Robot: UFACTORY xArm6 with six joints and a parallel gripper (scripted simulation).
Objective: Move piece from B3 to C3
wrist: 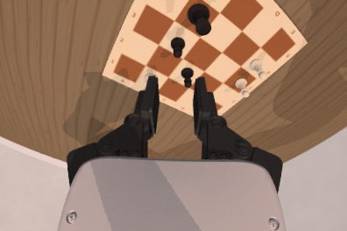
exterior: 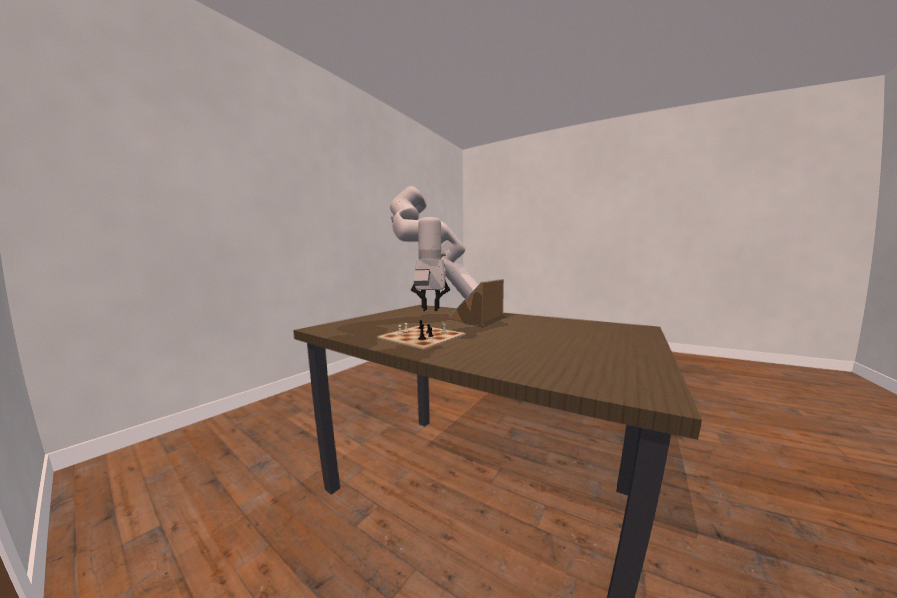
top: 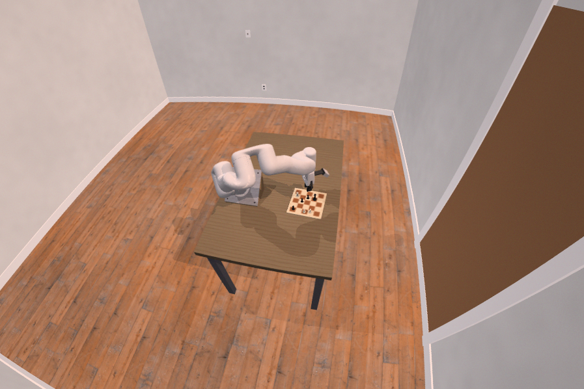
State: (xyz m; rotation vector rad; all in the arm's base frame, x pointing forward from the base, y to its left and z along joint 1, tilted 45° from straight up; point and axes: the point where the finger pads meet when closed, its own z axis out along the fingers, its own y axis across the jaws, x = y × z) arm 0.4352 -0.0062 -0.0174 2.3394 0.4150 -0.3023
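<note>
The tall black piece is 50 mm ahead of my hand, 10 mm to the right of it and 80 mm below it. Also, from my hand: chessboard: 40 mm to the right, 110 mm below; white piece: 70 mm behind, 10 mm to the left, 90 mm below.
</note>
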